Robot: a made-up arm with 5 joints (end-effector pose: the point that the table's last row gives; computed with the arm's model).
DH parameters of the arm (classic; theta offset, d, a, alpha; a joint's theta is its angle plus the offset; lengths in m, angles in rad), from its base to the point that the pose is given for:
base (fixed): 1.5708 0.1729 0 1.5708
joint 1: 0 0.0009 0.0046 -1.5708
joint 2: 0 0.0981 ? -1.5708
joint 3: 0 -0.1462 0.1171 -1.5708
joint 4: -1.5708 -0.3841 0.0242 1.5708
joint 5: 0 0.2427 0.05 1.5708
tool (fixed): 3.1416 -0.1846 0 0
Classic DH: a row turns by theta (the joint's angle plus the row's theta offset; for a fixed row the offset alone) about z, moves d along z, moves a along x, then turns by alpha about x.
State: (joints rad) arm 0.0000 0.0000 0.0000 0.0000 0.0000
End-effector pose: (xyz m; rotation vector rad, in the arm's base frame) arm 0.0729 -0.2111 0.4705 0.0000 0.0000 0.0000
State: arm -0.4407 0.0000 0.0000 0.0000 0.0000
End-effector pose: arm 0.0729 -0.0640 0.5321 -0.4407 0.0000 0.0000
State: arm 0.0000 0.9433 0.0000 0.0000 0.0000
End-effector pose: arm 0.2178 -0.0638 0.4705 0.0000 0.0000 0.9433
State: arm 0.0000 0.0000 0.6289 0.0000 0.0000
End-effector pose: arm 0.0729 -0.0697 0.5062 -0.6289 0.0000 0.0000
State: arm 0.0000 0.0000 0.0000 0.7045 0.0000
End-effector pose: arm -0.0666 -0.1053 0.4705 0.0000 0.0000 -0.7045
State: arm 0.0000 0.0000 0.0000 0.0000 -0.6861
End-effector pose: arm -0.0327 -0.2111 0.5439 0.0000 0.6861 0.0000
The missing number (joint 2, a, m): -0.0901
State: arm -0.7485 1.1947 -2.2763 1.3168 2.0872
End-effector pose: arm 0.3126 -0.3003 0.0999 -0.4878 -0.0532 -0.5416
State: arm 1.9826 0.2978 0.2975 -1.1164 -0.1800
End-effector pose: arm 0.3366 -0.2953 0.0365 1.2126 -1.0709 1.0554
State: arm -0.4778 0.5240 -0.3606 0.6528 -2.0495
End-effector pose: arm 0.0106 0.0244 0.8216 0.0677 2.2011 -0.2947
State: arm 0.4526 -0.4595 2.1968 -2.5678 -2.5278
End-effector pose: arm 0.4094 0.2284 -0.2196 1.2555 -1.0239 -0.3999
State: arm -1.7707 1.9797 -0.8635 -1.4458 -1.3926
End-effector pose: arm 0.2950 0.1530 -0.3934 0.0999 -1.9399 -1.5785
